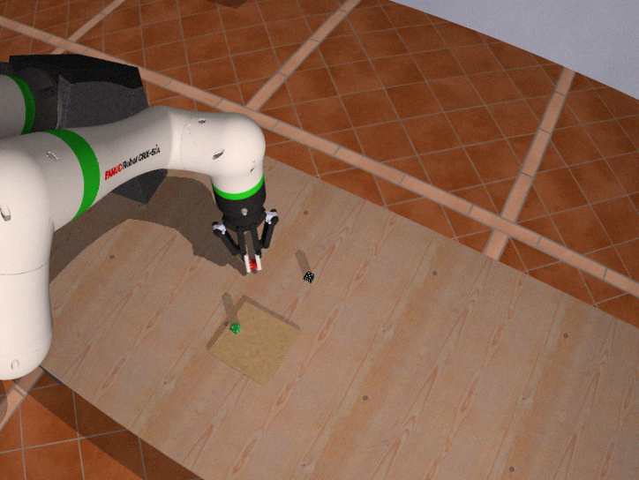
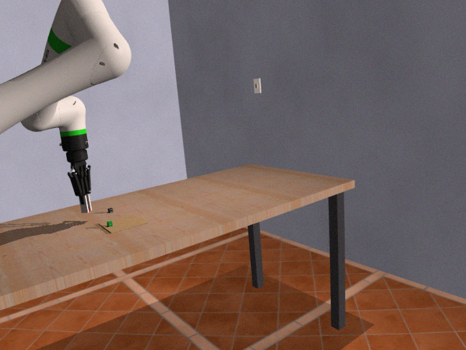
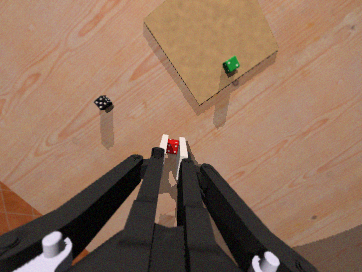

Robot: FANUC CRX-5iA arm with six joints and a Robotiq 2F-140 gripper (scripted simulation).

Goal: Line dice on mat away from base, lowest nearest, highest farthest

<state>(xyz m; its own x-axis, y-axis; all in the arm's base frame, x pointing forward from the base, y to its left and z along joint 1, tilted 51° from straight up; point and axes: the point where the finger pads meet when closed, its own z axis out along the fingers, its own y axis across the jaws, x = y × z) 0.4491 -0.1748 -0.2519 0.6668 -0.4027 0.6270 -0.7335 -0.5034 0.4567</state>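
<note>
Now: hand 8 cm short of the tan mat, 14 cm to the left of it and 7 cm above it. Also, from my hand: red die: 3 cm below; then green die: 3 cm ahead, 13 cm to the right, 6 cm below; then black die: 11 cm ahead, 5 cm to the left, 7 cm below.
</note>
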